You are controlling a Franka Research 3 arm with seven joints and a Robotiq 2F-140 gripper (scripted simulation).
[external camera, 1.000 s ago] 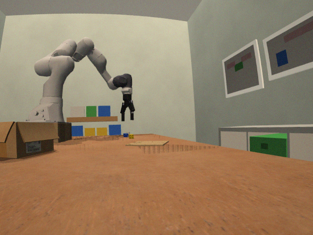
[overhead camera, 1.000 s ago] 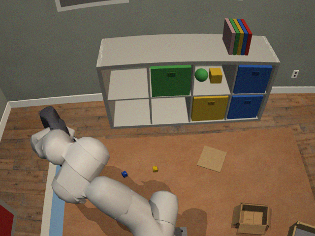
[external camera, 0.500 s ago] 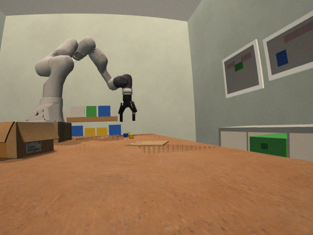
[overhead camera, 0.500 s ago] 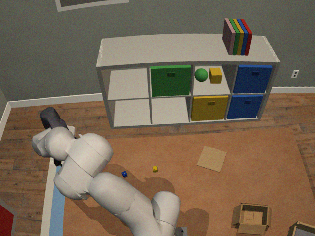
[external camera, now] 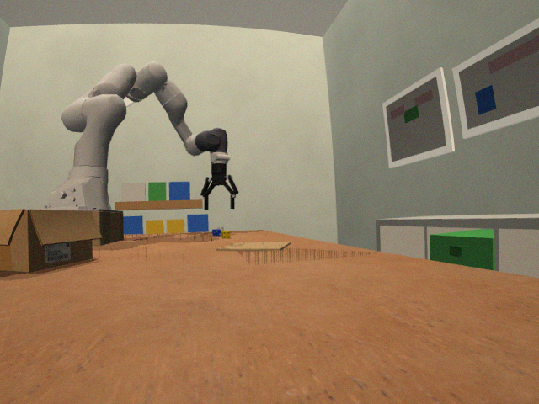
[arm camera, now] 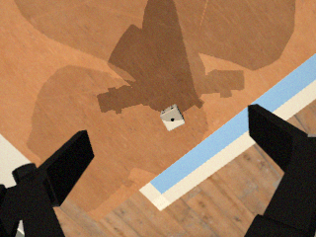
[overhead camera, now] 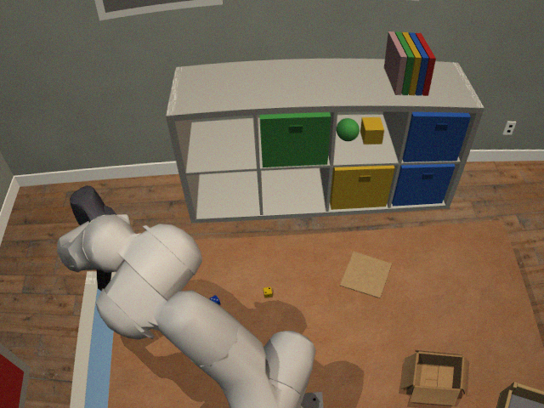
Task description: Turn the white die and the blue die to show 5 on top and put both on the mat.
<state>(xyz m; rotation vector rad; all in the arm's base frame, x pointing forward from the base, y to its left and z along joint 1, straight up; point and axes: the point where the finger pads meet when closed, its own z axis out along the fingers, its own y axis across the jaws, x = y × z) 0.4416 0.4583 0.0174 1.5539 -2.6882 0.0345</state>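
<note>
Right now the white die is 10 mm to the left of my hand and 110 mm below it. From my hand the other things lie so: tan mat 70 mm ahead, 750 mm to the right, 120 mm below; then yellow die 10 mm ahead, 430 mm to the right, 110 mm below; then blue die 20 mm behind, 270 mm to the right, 110 mm below.
</note>
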